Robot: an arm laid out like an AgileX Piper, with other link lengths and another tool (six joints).
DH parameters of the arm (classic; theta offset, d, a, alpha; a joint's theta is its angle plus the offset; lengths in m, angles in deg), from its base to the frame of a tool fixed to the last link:
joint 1: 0 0.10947 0 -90
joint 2: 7.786 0 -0.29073 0
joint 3: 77.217 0 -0.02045 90
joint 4: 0 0.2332 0 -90
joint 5: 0 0 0 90
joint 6: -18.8 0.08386 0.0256 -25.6
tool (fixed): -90 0.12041 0 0
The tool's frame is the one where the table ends.
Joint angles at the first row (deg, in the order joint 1, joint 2, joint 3, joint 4, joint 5, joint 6):
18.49 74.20 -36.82 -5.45 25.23 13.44
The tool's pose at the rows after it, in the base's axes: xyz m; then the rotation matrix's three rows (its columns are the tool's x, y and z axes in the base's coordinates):
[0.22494 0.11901 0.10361], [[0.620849 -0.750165 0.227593], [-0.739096 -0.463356 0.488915], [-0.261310 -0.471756 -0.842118]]
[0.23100 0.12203 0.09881], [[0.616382 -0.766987 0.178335], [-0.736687 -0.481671 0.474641], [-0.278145 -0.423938 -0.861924]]
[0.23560 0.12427 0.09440], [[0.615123 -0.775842 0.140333], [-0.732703 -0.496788 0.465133], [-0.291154 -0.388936 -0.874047]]
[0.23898 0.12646 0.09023], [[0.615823 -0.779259 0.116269], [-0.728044 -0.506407 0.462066], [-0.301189 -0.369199 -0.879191]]
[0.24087 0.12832 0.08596], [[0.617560 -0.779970 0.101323], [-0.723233 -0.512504 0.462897], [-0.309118 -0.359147 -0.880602]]
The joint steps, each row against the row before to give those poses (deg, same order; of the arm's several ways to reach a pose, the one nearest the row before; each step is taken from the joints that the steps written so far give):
0.76 4.17 -3.71 0.41 2.84 -1.17
0.13 3.67 -3.06 0.73 2.46 -1.29
0.00 2.81 -2.21 0.74 1.61 -1.35
0.00 2.00 -1.25 0.73 0.51 -1.10
0.00 1.39 -0.45 0.71 -0.26 -0.92

